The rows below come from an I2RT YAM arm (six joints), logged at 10 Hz.
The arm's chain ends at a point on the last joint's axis. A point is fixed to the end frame.
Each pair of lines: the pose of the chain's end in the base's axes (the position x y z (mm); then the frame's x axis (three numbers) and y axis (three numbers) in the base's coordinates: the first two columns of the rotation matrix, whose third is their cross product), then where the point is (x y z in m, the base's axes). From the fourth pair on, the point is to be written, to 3 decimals.
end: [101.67, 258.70, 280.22, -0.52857, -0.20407, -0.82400, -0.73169, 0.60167, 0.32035]
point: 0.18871 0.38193 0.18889
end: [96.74, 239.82, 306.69, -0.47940, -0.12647, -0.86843, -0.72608, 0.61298, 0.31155]
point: 0.19484 0.36450 0.22966
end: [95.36, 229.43, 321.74, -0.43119, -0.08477, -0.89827, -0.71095, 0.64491, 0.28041]
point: 0.20434 0.35010 0.25347
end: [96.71, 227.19, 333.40, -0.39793, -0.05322, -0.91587, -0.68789, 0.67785, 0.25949]
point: 0.214 0.343 0.271
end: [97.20, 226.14, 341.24, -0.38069, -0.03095, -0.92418, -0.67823, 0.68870, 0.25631]
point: 0.219 0.340 0.283
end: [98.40, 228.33, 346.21, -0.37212, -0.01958, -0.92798, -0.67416, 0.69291, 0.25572]
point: 0.221 0.342 0.290
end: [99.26, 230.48, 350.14, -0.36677, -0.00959, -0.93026, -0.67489, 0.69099, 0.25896]
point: 0.223 0.344 0.296
